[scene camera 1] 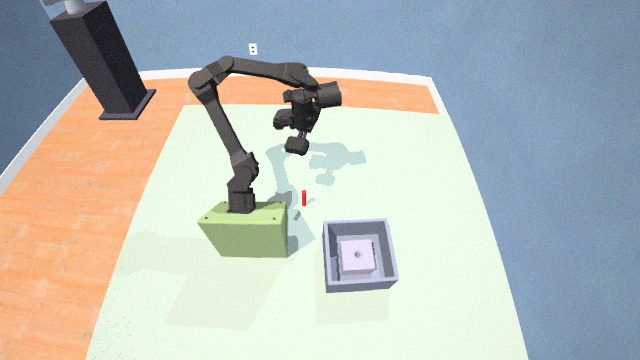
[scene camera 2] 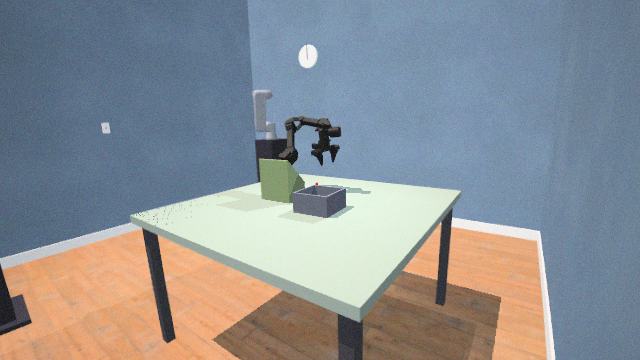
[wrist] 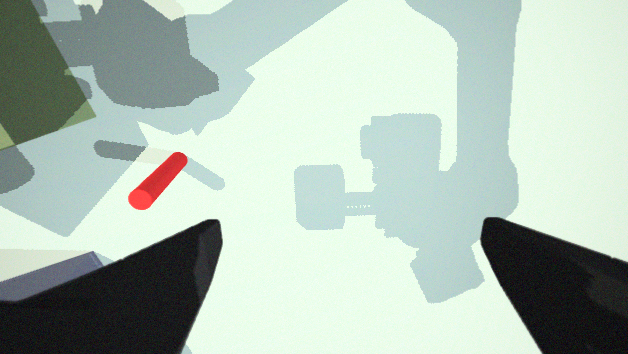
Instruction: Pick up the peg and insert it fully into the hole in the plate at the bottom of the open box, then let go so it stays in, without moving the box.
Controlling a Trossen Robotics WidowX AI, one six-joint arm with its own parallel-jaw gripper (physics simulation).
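Frame: origin at the arm's base, x ahead, y left, z up, level; centimetres.
Seen in the pictures: gripper, fingertip midpoint: [scene camera 2: 327,163] [wrist: 349,230]; arm's base, origin of the base link: [scene camera 1: 241,210] [scene camera 2: 280,170].
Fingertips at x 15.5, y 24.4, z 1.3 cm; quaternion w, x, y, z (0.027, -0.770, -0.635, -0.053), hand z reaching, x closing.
Offsets run from my fingertips to a thing's top centre. Level surfaces: height alone.
The red peg {dx +0.5, dy -11.6, dz -9.5 cm} [scene camera 1: 304,198] [scene camera 2: 316,184] [wrist: 161,179] stands upright on the table, between the arm's base and the box; in the scene camera 2 view its top shows over the box's rim. The grey-blue open box {dx +17.4, dy -30.8, dz -7.7 cm} [scene camera 1: 360,287] [scene camera 2: 311,205] stands to the front right of the peg; a corner of the box [wrist: 60,272] shows in the wrist view. Inside it lies a pale plate {dx +17.4, dy -30.8, dz -11.4 cm} [scene camera 1: 349,263] with a round hole [scene camera 1: 357,254] at its middle. My gripper [scene camera 1: 304,143] [scene camera 2: 327,162] [wrist: 349,230] is open and empty, high above the table, behind the peg. The peg lies outside the left finger in the wrist view.
The arm's green base block [scene camera 1: 245,240] [scene camera 2: 275,181] [wrist: 30,75] stands left of the peg and box. All stand on a pale green table {dz -17.5 cm} [scene camera 1: 440,310] [scene camera 2: 280,250]. A dark pedestal [scene camera 1: 102,60] stands on the floor behind at the left. Arm shadows fall across the table.
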